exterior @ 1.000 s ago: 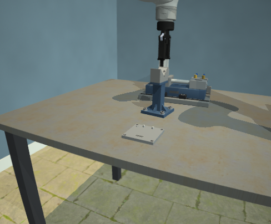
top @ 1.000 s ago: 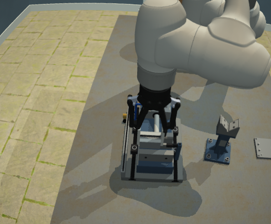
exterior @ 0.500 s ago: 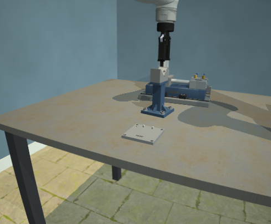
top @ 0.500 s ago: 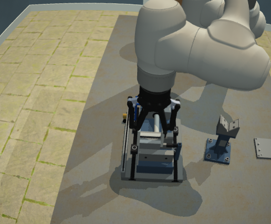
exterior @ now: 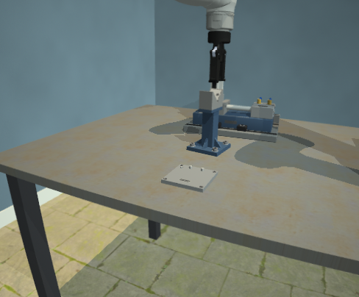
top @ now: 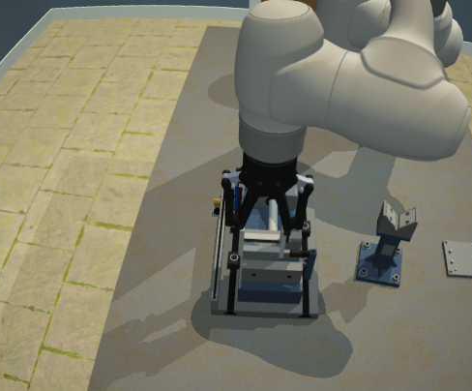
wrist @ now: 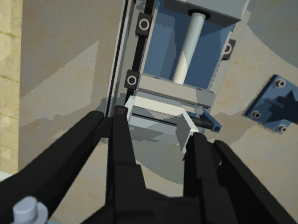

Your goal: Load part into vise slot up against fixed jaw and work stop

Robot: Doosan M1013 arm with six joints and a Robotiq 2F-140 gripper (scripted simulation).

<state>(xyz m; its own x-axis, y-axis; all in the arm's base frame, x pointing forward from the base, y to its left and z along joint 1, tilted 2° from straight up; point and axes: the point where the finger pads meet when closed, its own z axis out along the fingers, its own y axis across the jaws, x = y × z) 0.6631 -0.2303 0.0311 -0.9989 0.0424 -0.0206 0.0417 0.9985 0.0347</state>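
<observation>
Right now the part is 2 cm below my hand. The rest, counted from my hand: work stop 7 cm to the left, 3 cm below; then moving jaw 5 cm below, 3 cm behind, 2 cm to the left; then fixed jaw 5 cm below, 3 cm ahead, 2 cm to the left.
</observation>
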